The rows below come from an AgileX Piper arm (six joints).
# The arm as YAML. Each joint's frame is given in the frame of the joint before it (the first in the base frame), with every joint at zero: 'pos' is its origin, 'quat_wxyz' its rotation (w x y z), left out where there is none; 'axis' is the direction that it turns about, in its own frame. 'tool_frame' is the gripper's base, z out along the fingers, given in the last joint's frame.
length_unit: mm
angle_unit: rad
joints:
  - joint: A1
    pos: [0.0, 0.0, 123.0]
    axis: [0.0, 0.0, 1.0]
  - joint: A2
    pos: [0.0, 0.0, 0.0]
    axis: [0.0, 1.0, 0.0]
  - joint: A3
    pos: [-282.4, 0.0, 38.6]
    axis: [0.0, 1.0, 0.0]
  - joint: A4
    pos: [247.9, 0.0, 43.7]
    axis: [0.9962, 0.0, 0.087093]
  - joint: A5
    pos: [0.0, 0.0, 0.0]
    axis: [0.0, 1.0, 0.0]
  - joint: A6
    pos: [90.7, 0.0, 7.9]
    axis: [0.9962, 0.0, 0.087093]
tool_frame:
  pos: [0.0, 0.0, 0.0]
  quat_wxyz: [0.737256, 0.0, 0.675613, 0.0]
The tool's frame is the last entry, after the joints.
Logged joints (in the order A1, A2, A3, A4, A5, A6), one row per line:
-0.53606 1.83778 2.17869 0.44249 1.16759 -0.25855
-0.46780 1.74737 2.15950 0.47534 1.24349 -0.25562
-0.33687 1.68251 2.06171 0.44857 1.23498 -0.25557
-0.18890 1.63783 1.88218 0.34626 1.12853 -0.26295
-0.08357 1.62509 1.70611 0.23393 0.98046 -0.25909
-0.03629 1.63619 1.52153 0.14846 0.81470 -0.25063
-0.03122 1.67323 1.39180 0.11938 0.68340 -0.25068
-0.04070 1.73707 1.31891 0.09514 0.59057 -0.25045
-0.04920 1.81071 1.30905 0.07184 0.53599 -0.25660
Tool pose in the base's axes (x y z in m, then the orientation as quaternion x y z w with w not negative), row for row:
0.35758 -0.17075 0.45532 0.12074 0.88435 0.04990 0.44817
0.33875 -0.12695 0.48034 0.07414 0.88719 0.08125 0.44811
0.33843 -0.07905 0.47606 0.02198 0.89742 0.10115 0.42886
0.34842 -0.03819 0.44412 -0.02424 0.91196 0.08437 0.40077
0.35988 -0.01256 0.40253 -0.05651 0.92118 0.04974 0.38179
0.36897 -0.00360 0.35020 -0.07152 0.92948 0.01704 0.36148
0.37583 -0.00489 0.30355 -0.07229 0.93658 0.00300 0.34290
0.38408 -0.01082 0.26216 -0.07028 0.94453 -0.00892 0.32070
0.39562 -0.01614 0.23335 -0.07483 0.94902 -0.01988 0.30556
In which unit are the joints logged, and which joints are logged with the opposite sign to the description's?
The joints are logged in radians. Opposite sign: A3.
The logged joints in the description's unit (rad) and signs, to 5 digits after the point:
-0.53606 1.83778 -2.17869 0.44249 1.16759 -0.25855
-0.46780 1.74737 -2.15950 0.47534 1.24349 -0.25562
-0.33687 1.68251 -2.06171 0.44857 1.23498 -0.25557
-0.18890 1.63783 -1.88218 0.34626 1.12853 -0.26295
-0.08357 1.62509 -1.70611 0.23393 0.98046 -0.25909
-0.03629 1.63619 -1.52153 0.14846 0.81470 -0.25063
-0.03122 1.67323 -1.39180 0.11938 0.68340 -0.25068
-0.04070 1.73707 -1.31891 0.09514 0.59057 -0.25045
-0.04920 1.81071 -1.30905 0.07184 0.53599 -0.25660

